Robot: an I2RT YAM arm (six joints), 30 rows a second.
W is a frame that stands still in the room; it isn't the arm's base.
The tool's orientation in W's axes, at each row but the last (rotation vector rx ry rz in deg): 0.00 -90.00 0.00; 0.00 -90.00 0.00; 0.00 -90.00 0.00; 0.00 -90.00 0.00; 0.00 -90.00 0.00; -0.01 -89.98 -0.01; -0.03 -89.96 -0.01; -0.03 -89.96 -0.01; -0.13 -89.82 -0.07; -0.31 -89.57 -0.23; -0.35 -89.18 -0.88; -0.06 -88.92 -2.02
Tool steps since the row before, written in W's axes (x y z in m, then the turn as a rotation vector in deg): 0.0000 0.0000 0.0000 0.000 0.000 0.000; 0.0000 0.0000 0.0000 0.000 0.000 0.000; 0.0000 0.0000 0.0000 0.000 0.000 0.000; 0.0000 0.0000 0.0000 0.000 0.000 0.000; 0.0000 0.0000 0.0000 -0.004 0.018 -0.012; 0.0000 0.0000 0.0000 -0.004 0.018 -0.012; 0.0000 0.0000 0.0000 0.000 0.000 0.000; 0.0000 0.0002 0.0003 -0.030 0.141 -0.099; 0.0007 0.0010 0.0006 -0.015 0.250 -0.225; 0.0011 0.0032 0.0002 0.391 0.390 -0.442; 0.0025 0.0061 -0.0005 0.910 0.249 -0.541; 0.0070 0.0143 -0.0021 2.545 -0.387 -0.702
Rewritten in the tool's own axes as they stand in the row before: 0.0000 0.0000 0.0000 0.000 0.000 0.000; 0.0000 0.0000 0.0000 0.000 0.000 0.000; 0.0000 0.0000 0.0000 0.000 0.000 0.000; 0.0000 0.0000 0.0000 0.000 0.000 0.000; 0.0000 0.0000 0.0000 -0.012 0.018 0.004; 0.0000 0.0000 0.0000 -0.012 0.018 0.004; 0.0000 0.0000 0.0000 0.000 0.000 0.000; 0.0003 0.0002 0.0000 -0.099 0.141 0.030; 0.0006 0.0010 -0.0007 -0.225 0.250 0.015; 0.0002 0.0032 -0.0011 -0.439 0.393 -0.392; -0.0005 0.0061 -0.0024 -0.529 0.258 -0.914; -0.0023 0.0144 -0.0067 -0.646 -0.343 -2.566
